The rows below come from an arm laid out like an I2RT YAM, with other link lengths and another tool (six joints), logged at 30 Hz.
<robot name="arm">
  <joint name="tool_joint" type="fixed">
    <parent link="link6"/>
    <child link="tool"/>
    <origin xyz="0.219 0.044 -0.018" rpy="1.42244 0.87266 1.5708"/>
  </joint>
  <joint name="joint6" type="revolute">
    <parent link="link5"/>
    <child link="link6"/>
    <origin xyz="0.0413 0 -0.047"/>
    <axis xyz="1 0 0"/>
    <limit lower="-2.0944" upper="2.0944"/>
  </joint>
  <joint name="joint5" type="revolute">
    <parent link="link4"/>
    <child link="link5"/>
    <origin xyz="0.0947 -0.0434 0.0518"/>
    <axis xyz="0 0 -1"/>
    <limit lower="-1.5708" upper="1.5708"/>
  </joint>
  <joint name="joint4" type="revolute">
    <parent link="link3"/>
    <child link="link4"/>
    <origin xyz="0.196 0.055 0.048"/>
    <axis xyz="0 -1 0"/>
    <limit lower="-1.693" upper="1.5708"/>
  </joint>
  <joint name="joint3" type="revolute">
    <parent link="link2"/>
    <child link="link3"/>
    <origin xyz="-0.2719 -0.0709 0"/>
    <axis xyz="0 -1 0"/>
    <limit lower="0" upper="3.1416"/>
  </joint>
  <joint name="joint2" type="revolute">
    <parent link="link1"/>
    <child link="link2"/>
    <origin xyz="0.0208 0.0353 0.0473"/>
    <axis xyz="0 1 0"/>
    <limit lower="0" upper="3.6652"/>
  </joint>
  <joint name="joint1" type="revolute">
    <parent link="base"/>
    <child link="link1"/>
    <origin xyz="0 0 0.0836"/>
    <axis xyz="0 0 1"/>
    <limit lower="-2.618" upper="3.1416"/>
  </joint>
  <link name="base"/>
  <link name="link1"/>
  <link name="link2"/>
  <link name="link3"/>
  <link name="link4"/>
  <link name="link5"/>
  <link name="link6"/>
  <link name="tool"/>
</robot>
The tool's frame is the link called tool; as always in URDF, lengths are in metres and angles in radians.
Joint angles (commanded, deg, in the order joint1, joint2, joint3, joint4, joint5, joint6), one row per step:
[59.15, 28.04, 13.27, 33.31, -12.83, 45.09]
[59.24, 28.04, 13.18, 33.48, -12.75, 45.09]
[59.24, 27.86, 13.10, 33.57, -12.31, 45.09]
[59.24, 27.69, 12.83, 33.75, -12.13, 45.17]
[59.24, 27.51, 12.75, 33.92, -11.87, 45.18]
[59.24, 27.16, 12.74, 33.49, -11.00, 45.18]
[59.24, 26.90, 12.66, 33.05, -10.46, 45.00]
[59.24, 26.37, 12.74, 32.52, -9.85, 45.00]
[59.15, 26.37, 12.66, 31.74, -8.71, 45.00]
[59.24, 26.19, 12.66, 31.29, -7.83, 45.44]
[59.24, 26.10, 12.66, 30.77, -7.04, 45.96]
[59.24, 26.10, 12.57, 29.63, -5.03, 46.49]
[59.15, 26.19, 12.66, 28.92, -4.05, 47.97]
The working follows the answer.
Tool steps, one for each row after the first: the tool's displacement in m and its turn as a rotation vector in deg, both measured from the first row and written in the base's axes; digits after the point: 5 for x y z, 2 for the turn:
[-0.00020, -0.00009, 0.00017, 0.08, -0.02, 0.01]
[0.00136, -0.00114, 0.00105, 0.32, 0.00, -0.40]
[0.00190, -0.00179, 0.00058, 0.44, 0.09, -0.55]
[0.00255, -0.00288, 0.00181, 0.72, 0.03, -0.79]
[0.00619, -0.00409, 0.00150, 0.78, 0.32, -1.61]
[0.00860, -0.00448, -0.00025, 0.59, 0.43, -2.18]
[0.01067, -0.00619, 0.00040, 0.76, 0.56, -2.76]
[0.01722, -0.00582, -0.00414, 0.20, 1.29, -3.94]
[0.02088, -0.00657, -0.00508, 0.24, 2.05, -4.55]
[0.02488, -0.00699, -0.00688, 0.16, 2.93, -5.15]
[0.03521, -0.00741, -0.01312, -0.41, 4.49, -6.94]
[0.04112, -0.00801, -0.01546, -0.35, 6.37, -7.57]

Tool pose at each row, in the base's axes (x y z in m, rotation vector in deg; rounded; the steps above come from the unrounded poses):
[0.08628, 0.29368, 0.38493, 4.51, 84.76, 133.63]
[0.08609, 0.29359, 0.38509, 4.50, 84.67, 133.69]
[0.08765, 0.29254, 0.38598, 4.89, 84.25, 133.55]
[0.08818, 0.29189, 0.38551, 5.12, 84.09, 133.55]
[0.08884, 0.29080, 0.38673, 5.31, 83.66, 133.55]
[0.09247, 0.28959, 0.38643, 6.25, 83.41, 133.03]
[0.09489, 0.28920, 0.38468, 6.74, 83.47, 132.47]
[0.09695, 0.28749, 0.38533, 7.34, 83.12, 132.17]
[0.10350, 0.28786, 0.38079, 8.87, 83.65, 131.01]
[0.10717, 0.28711, 0.37985, 10.20, 83.71, 130.75]
[0.11116, 0.28669, 0.37805, 11.63, 83.96, 130.43]
[0.12150, 0.28627, 0.37181, 14.52, 84.60, 128.93]
[0.12741, 0.28567, 0.36947, 17.18, 85.10, 128.89]

